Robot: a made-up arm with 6 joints. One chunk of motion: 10 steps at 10 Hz.
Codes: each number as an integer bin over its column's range. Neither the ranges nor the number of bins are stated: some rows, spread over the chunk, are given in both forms.
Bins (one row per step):
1: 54 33 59 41 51 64
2: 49 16 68 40 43 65
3: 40 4 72 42 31 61
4: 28 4 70 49 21 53
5: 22 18 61 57 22 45
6: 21 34 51 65 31 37
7: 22 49 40 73 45 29
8: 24 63 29 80 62 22
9: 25 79 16 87 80 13
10: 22 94 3 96 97 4
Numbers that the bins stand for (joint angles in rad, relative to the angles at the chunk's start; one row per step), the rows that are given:
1: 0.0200 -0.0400 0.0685 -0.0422 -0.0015 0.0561
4: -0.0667 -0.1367 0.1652 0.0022 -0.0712 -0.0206
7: -0.0867 0.0133 -0.0985 0.1356 -0.0155 -0.1879
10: -0.0867 0.1633 -0.4236 0.2633 0.1054 -0.3621
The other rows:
2: 0.0033 -0.0967 0.1476 -0.0478 -0.0201 0.0630
3: -0.0267 -0.1367 0.1827 -0.0367 -0.0480 0.0352
5: -0.0867 -0.0900 0.0861 0.0467 -0.0689 -0.0764
6: -0.0900 -0.0367 -0.0018 0.0911 -0.0480 -0.1321
8: -0.0800 0.0600 -0.1952 0.1744 0.0240 -0.2367
9: -0.0767 0.1133 -0.3094 0.2133 0.0659 -0.2994

